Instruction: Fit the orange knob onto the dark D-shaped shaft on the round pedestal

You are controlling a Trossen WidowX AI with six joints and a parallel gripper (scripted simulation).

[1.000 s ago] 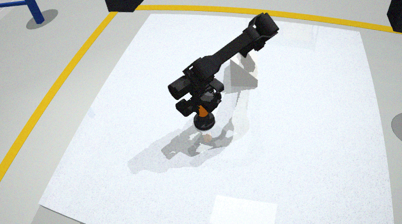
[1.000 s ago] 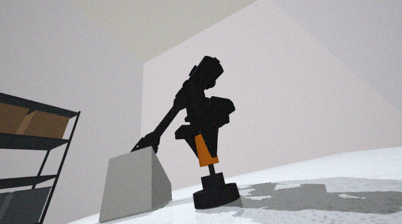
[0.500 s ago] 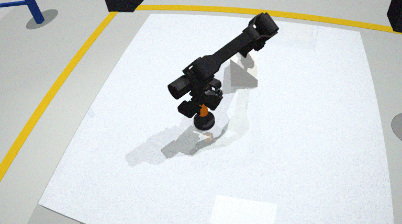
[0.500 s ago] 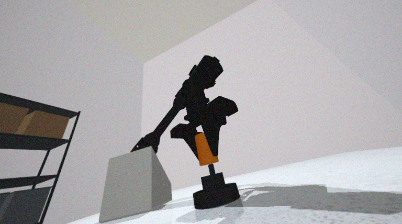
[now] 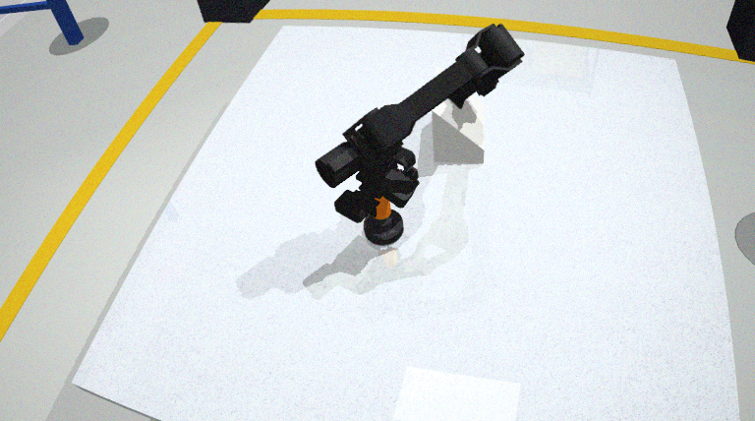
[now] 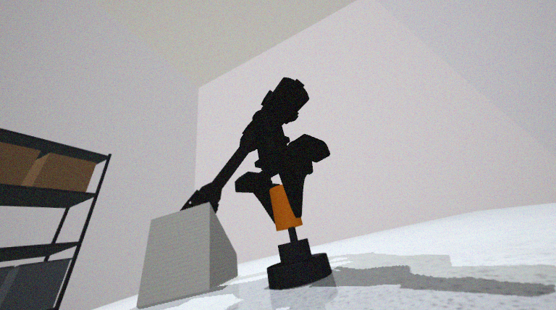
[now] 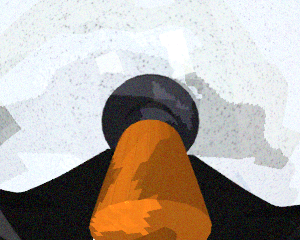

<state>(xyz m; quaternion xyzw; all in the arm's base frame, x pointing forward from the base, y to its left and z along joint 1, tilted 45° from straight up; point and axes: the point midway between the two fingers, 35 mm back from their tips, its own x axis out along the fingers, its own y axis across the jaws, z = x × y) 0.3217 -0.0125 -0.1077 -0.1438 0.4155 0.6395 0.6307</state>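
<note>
Now: gripper tip 20 mm below the orange knob. The rest, counted from my gripper tip: round pedestal: 40 mm below.
</note>
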